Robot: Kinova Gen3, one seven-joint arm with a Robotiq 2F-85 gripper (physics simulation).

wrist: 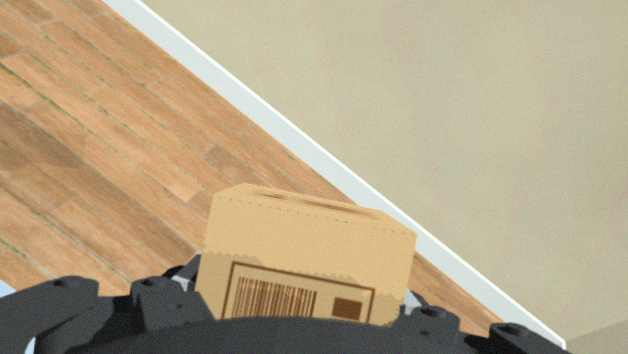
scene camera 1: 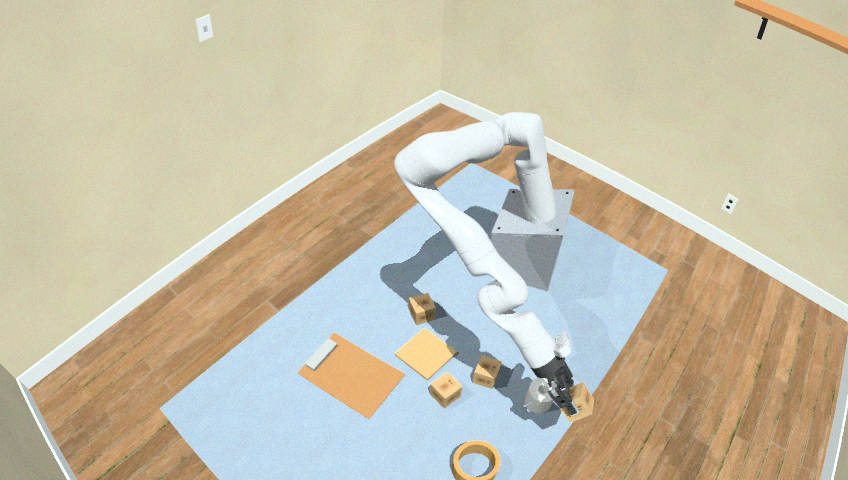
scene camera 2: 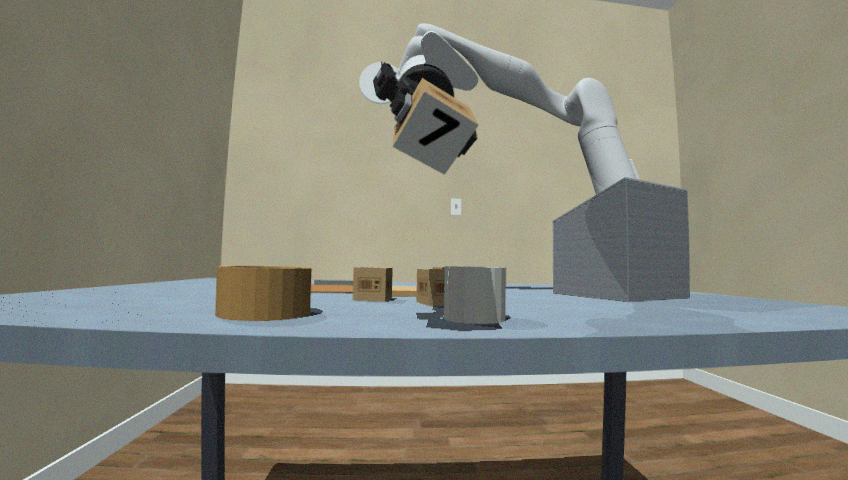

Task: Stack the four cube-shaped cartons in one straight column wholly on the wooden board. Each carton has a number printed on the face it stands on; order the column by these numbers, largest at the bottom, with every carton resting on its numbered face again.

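Places are measured from the arm's base along level axes (x left, y ahead, z down), in metres.
Pixels of known places: gripper, fingertip midpoint: (wrist: 295, 291) (scene camera 1: 576, 405) (scene camera 2: 431, 132); arm's base, link origin: (scene camera 1: 540, 213) (scene camera 2: 620, 200).
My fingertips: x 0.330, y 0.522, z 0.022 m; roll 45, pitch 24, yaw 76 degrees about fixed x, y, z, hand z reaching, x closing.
For each thing: its top centre in the pictures, then the offset to it from my fingertips.
- cube-shaped carton, top centre: (wrist: 381, 212) (scene camera 2: 434, 79) (scene camera 1: 582, 392) dx -0.003, dy -0.003, dz -0.057 m
- pale wooden board, top centre: (scene camera 2: 408, 288) (scene camera 1: 425, 352) dx -0.432, dy -0.057, dz +0.184 m
- orange clipboard, top centre: (scene camera 2: 332, 282) (scene camera 1: 350, 371) dx -0.567, dy +0.110, dz +0.180 m
- grey clip, top centre: (scene camera 1: 321, 353) (scene camera 2: 334, 279) dx -0.668, dy +0.109, dz +0.180 m
- white-grey roll, top centre: (scene camera 2: 475, 266) (scene camera 1: 543, 389) dx -0.095, dy -0.082, dz +0.131 m
- orange ring, top centre: (scene camera 2: 266, 267) (scene camera 1: 477, 460) dx -0.147, dy +0.178, dz +0.137 m
My gripper (scene camera 1: 569, 403) (scene camera 2: 436, 127) (wrist: 295, 291) is shut on a cube-shaped carton (scene camera 1: 583, 403) (scene camera 2: 419, 141) (wrist: 310, 240) and holds it tilted, high above the table. Its numbered face, turned toward scene camera 2, is grey with a black 7. Three other cartons stand on the table: one (scene camera 1: 421, 308) behind the board, one (scene camera 1: 445, 390) (scene camera 2: 367, 284) close in front of it, and one (scene camera 1: 487, 371) (scene camera 2: 428, 287) to its right. Their numbers are hidden. The pale wooden board (scene camera 1: 424, 353) lies flat and bears no carton.
An orange clipboard (scene camera 1: 357, 377) with a grey clip (scene camera 1: 321, 354) lies left of the board. A white-grey roll (scene camera 1: 537, 398) (scene camera 2: 474, 294) stands near the table edge, below the gripper in scene camera 2. An orange ring (scene camera 1: 457, 463) (scene camera 2: 263, 292) stands nearer the front.
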